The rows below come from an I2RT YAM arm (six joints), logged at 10 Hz.
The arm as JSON. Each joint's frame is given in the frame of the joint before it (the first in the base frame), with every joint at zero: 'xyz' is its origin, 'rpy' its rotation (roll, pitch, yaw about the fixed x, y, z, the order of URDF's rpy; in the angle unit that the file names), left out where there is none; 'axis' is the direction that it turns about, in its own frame. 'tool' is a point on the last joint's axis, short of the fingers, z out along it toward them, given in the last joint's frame.
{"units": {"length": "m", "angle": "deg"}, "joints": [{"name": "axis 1", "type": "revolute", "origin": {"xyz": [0.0, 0.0, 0.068]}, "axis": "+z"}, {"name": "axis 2", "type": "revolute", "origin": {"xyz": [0.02, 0.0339, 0.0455], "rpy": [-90.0, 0.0, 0.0]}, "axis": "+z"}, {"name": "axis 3", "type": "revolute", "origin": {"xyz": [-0.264, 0.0, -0.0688], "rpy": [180.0, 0.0, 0.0]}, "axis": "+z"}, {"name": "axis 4", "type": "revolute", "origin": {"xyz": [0.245, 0.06, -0.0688]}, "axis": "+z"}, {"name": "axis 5", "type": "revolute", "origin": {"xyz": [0.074, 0.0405, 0.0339], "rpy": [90.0, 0.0, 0.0]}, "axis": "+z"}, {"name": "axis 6", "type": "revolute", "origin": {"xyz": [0.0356, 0.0, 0.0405], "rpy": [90.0, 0.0, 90.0]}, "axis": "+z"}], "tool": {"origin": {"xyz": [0.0, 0.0, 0.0], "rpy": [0.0, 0.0, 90.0]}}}
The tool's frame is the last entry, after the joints.
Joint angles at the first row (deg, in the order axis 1, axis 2, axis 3, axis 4, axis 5, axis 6):
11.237, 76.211, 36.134, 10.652, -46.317, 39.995
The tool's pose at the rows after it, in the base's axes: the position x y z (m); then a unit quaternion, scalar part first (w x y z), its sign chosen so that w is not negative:
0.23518 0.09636 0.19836 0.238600 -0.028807 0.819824 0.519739
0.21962 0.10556 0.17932 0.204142 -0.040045 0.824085 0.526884
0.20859 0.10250 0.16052 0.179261 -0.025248 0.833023 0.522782
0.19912 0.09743 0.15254 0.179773 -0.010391 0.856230 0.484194
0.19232 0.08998 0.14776 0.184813 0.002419 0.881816 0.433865
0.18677 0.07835 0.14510 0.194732 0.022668 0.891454 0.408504
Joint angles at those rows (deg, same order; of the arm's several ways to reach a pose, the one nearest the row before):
16.424, 73.569, 31.740, 11.507, -46.757, 40.252
19.500, 73.824, 27.606, 13.962, -47.372, 41.132
19.689, 74.268, 23.836, 15.291, -47.464, 41.923
19.775, 72.250, 22.416, 10.142, -43.081, 39.386
19.162, 70.142, 22.063, 3.363, -37.898, 35.776
16.884, 67.595, 20.744, 0.281, -35.610, 34.375

